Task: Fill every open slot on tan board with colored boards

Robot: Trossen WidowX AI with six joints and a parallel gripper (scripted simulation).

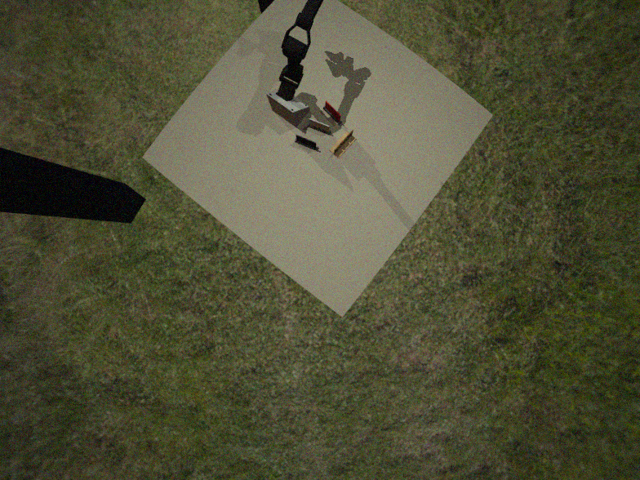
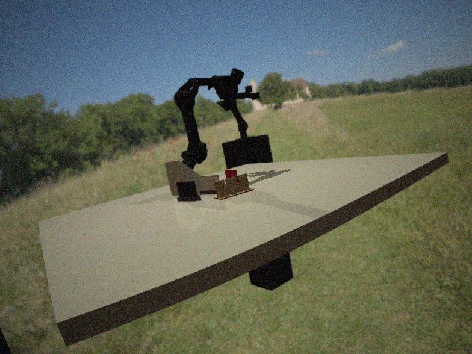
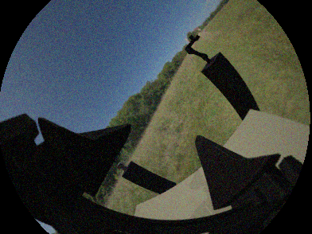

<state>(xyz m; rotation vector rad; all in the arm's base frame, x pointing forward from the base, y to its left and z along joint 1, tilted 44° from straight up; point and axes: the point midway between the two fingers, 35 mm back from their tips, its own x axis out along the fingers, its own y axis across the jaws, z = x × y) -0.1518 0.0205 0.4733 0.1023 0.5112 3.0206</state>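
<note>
The dark board lies 46 cm to the right of my gripper tip, 39 cm below it and 37 cm ahead of it. From my gripper tip the other things lie so: red board 39 cm below, 38 cm ahead, 26 cm to the right; tan board 51 cm ahead, 40 cm below, 36 cm to the right.
</note>
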